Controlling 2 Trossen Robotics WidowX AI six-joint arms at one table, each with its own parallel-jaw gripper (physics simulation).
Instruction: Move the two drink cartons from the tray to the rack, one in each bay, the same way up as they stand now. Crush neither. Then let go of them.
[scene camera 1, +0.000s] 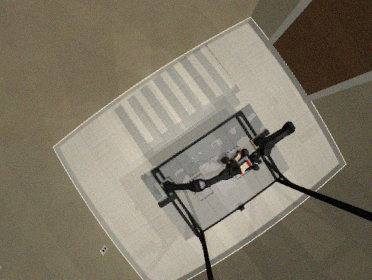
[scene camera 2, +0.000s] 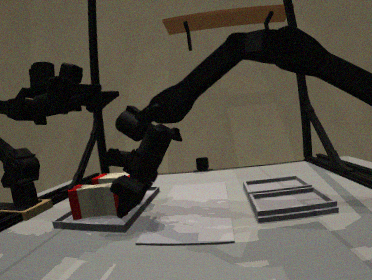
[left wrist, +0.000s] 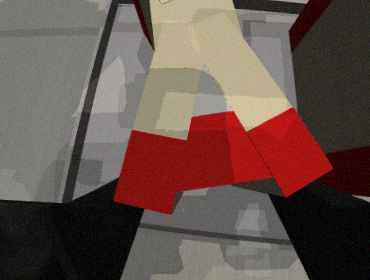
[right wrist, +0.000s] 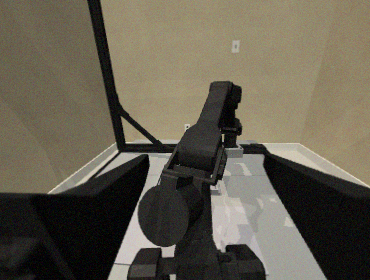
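Pixels of known places: left gripper, fingertip midpoint: (scene camera 2: 124, 210); right gripper, fingertip midpoint: (scene camera 1: 241, 166) (scene camera 2: 110, 90) (right wrist: 205, 159); left arm's base, link origin: (scene camera 1: 167, 184) (right wrist: 229, 145); right arm's base, link origin: (scene camera 1: 257, 142) (scene camera 2: 26, 204).
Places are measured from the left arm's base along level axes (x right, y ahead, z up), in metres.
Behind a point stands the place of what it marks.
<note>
Two cream drink cartons with red ends stand in the grey tray (scene camera 2: 90, 225) @(x 0.138, y 0.608, z -0.031 m) (left wrist: 86, 111) @(x 0.141, y 0.603, z -0.033 m) at the left of scene camera 2. The near carton (scene camera 2: 96, 200) @(x 0.200, y 0.616, z 0.000 m) (scene camera 1: 245, 166) (left wrist: 200, 150) @(x 0.216, y 0.566, z 0.030 m) looks buckled; in the left wrist view its faces are folded and overlap. The far carton (scene camera 2: 111, 175) @(x 0.317, y 0.620, z 0.031 m) (scene camera 1: 238, 155) (left wrist: 309, 22) @(x 0.290, y 0.654, z -0.014 m) stands behind it. My left gripper (scene camera 2: 119, 206) @(x 0.223, y 0.563, z -0.036 m) (left wrist: 207, 169) @(x 0.223, y 0.563, z -0.036 m) is open, with its fingers on either side of the near carton. My right gripper (scene camera 1: 254, 159) (right wrist: 205, 159) @(x 0.219, y 0.556, z 0.238 m) is open and empty, held high beside the tray. The two-bay rack (scene camera 2: 282, 191) @(x 0.208, y 0.202, z -0.024 m) lies empty at the right.
A pale mat (scene camera 2: 196, 211) @(x 0.198, y 0.397, z -0.040 m) lies between the tray and the rack. Black frame posts (scene camera 2: 93, 69) @(x 0.630, y 0.784, z 0.437 m) stand at the table's corners, and a wooden board (scene camera 2: 224, 18) hangs overhead. A small black block (scene camera 2: 202, 164) @(x 0.597, y 0.360, z -0.015 m) sits at the table's far edge.
</note>
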